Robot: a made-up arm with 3 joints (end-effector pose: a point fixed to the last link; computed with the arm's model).
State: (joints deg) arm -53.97 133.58 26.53
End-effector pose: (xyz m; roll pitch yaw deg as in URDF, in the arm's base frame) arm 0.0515 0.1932 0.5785 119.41 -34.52 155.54
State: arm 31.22 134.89 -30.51
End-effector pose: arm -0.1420 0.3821 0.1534 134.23 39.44 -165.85
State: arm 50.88 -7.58 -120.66
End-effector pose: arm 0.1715 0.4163 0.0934 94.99 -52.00 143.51
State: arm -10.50 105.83 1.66
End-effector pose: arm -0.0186 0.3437 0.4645 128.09 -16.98 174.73
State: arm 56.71 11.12 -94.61
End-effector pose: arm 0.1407 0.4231 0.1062 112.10 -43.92 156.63
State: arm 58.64 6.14 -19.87
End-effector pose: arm 0.1655 0.4337 0.0822 -144.21 -46.50 112.22
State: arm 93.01 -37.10 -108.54
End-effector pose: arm 0.2721 0.2476 -0.0586 134.93 -22.60 105.85
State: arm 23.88 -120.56 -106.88
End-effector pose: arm 0.0327 0.3973 -0.0229 -129.90 12.04 9.01
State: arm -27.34 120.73 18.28
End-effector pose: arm -0.0069 0.2975 0.5159 129.76 -19.87 163.39
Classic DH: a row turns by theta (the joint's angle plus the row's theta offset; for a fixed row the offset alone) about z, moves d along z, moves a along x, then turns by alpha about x. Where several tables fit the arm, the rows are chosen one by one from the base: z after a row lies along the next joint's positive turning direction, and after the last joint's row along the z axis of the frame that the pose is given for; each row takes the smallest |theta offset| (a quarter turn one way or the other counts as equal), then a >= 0, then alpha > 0; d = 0 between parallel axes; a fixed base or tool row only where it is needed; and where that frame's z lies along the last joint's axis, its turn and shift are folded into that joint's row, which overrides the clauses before.
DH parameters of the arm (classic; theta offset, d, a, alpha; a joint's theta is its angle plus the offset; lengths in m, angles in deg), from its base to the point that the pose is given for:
base (fixed): -60.04 0.233 -0.0467 81.87
joint 1: 66.45 -0.1385 -0.0553 70.41
joint 2: -73.67 -0.3058 0.1544 -108.98
joint 3: 67.84 0.063 0.0115 -68.42
tool (fixed): -85.36 -0.0154 0 0

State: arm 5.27 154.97 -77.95
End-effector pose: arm -0.1295 0.3935 0.2456 53.82 64.05 164.08
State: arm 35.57 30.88 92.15
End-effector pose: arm 0.0938 0.4667 0.2108 -63.75 -24.05 133.65
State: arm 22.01 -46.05 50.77
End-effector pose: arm 0.1818 0.4681 0.0904 0.92 -26.26 47.75
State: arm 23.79 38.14 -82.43
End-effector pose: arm 0.0967 0.4281 0.3016 77.60 -42.38 -167.96
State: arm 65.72 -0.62 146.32
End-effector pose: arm 0.1547 0.4000 0.0256 13.92 -5.48 134.85
